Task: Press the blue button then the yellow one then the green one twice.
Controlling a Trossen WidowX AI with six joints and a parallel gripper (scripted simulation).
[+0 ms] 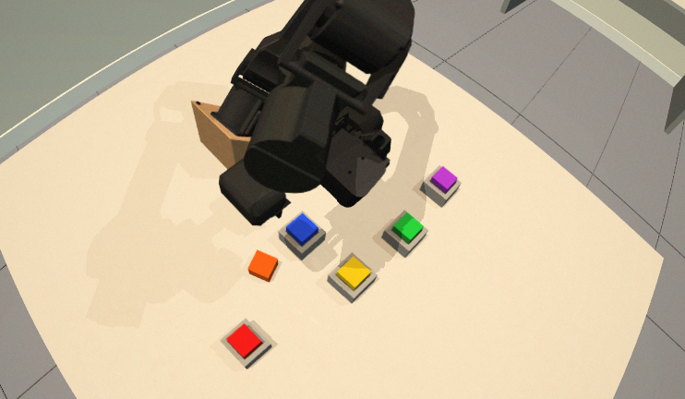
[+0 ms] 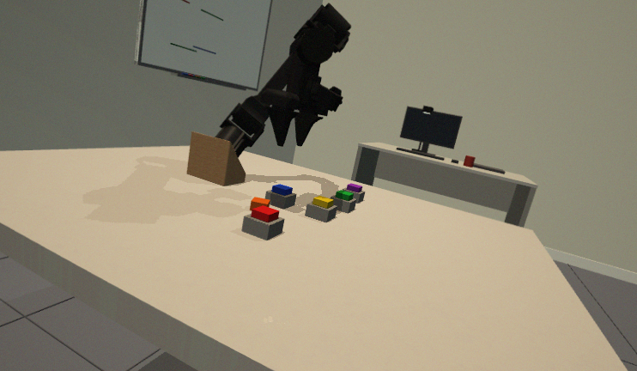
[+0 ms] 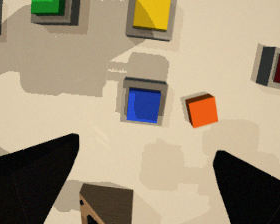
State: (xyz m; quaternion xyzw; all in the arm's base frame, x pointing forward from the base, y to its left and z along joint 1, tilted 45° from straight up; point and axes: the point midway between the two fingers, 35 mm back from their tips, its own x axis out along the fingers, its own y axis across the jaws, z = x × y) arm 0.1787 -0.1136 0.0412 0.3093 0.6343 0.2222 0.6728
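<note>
My gripper tip is 9 cm above the blue button. Also, from my gripper tip: orange block 1 cm behind, 7 cm to the right, 12 cm below; yellow button 9 cm ahead, 9 cm below; green button 11 cm ahead, 10 cm to the left, 9 cm below.
</note>
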